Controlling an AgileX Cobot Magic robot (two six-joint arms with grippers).
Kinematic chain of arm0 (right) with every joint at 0, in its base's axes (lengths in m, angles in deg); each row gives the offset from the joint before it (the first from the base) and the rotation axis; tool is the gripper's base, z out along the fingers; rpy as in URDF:
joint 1: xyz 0 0 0.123 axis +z
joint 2: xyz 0 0 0 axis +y
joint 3: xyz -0.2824 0 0.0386 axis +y
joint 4: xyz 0.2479 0 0.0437 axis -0.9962 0 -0.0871
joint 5: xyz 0 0 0 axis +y
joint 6: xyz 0.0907 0 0.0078 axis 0.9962 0 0.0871
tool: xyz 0 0 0 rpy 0 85 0
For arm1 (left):
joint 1: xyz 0 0 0.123 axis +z
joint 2: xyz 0 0 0 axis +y
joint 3: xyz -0.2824 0 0.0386 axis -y
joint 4: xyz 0.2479 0 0.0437 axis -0.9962 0 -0.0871
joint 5: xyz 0 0 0 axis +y
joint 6: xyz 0.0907 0 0.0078 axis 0.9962 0 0.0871
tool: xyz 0 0 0 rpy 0 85 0
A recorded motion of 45 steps. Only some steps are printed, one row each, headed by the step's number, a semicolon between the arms.
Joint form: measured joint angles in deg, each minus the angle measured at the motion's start. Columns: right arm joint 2, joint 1, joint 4, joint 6, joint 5, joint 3; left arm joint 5, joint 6, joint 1, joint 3, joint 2, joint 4.
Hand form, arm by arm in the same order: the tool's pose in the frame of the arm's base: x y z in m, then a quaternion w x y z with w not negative. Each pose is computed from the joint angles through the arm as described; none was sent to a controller.
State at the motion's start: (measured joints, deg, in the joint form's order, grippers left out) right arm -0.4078 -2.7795 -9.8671 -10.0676 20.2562 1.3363; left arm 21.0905 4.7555 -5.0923 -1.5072 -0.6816 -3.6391
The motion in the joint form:
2: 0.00 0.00 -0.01 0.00 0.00 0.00; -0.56 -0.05 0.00 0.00 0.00 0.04
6: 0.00 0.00 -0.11 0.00 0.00 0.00; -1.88 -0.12 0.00 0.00 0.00 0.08
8: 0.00 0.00 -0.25 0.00 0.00 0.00; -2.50 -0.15 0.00 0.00 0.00 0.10
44: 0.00 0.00 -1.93 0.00 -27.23 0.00; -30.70 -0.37 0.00 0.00 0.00 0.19
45: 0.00 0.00 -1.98 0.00 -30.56 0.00; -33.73 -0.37 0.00 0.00 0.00 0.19
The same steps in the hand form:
2: 0.0535 0.0028 0.1742 0.60263 -0.00405 0.79799 0.00494; 0.0529 -0.0027 0.1727 0.59912 0.08521 0.79574 0.02442
6: 0.0535 0.0029 0.1742 0.60267 -0.00357 0.79796 0.00567; 0.0535 -0.0029 0.1747 0.60832 0.08425 0.78886 0.02353
8: 0.0535 0.0030 0.1743 0.60272 -0.00291 0.79792 0.00670; 0.0537 -0.0030 0.1756 0.61261 0.08380 0.78559 0.02311
44: 0.0551 -0.0049 0.2163 0.77089 0.03414 0.63586 -0.01554; 0.0538 -0.0057 0.2199 0.78660 0.07315 0.61292 0.01539
45: 0.0539 -0.0059 0.2214 0.78858 0.03792 0.61345 -0.01945; 0.0525 -0.0059 0.2245 0.80263 0.07194 0.59194 0.01470

